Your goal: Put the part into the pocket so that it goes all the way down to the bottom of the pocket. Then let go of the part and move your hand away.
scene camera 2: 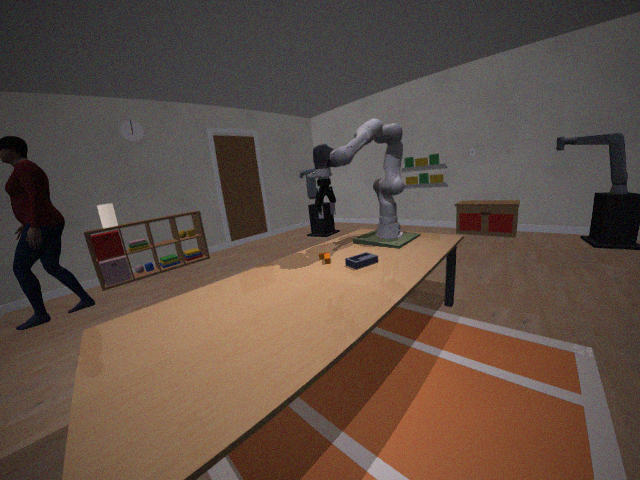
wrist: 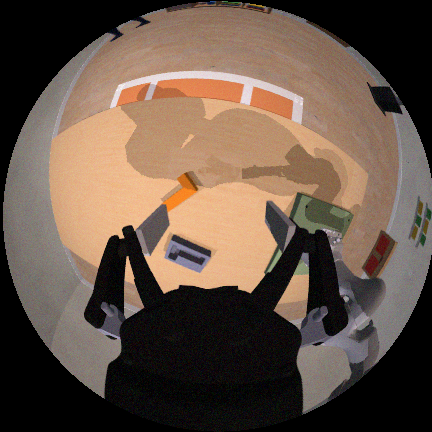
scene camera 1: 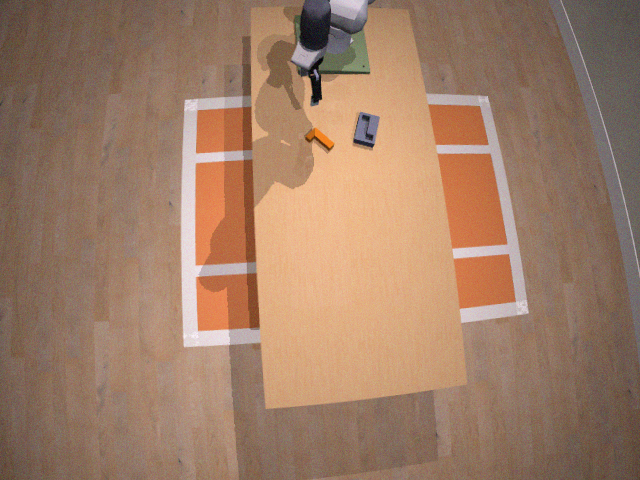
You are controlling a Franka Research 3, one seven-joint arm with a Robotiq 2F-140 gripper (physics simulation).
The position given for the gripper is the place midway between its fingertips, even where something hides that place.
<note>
The gripper (wrist: 215,212) is open, holding nothing. Also in view: a pocket block (wrist: 179,250).
</note>
